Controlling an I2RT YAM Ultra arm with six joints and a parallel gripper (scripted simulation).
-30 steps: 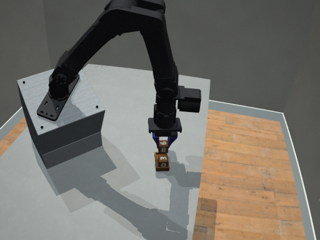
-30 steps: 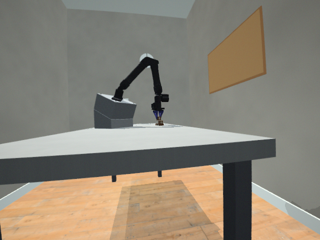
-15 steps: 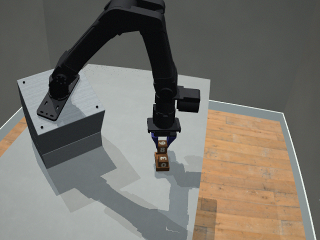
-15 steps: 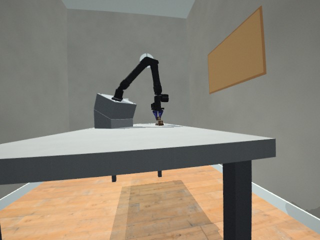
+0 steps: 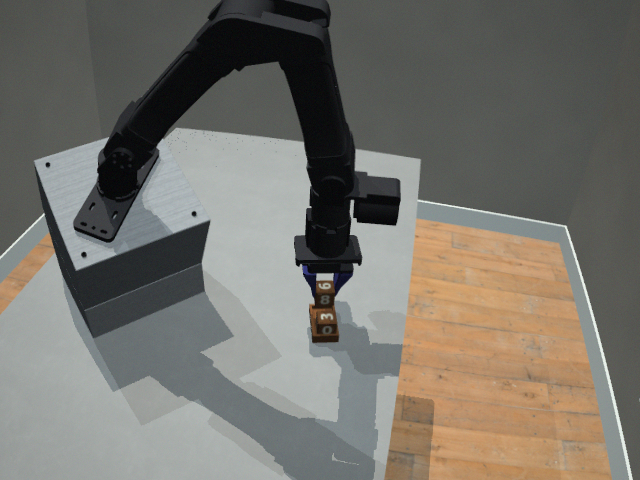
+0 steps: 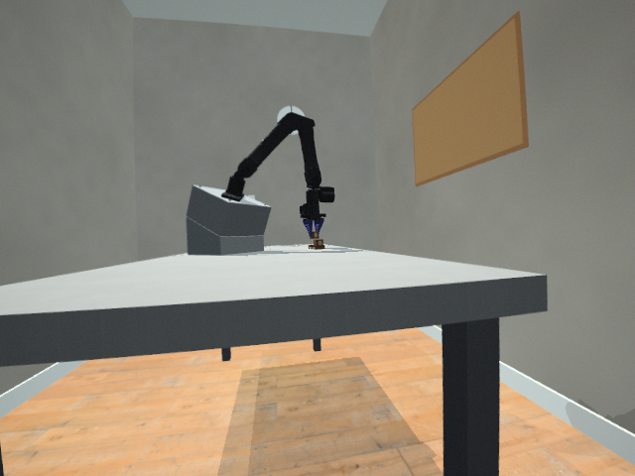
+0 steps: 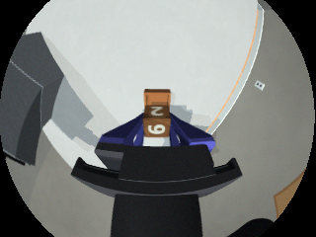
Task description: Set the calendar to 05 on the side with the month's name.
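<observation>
Right now the brown tray is 2 cm to the right of my hand and 5 cm below it. The rest, counted from my hand: brown wooden cube 1 cm ahead, 4 cm to the right, 4 cm below.
</observation>
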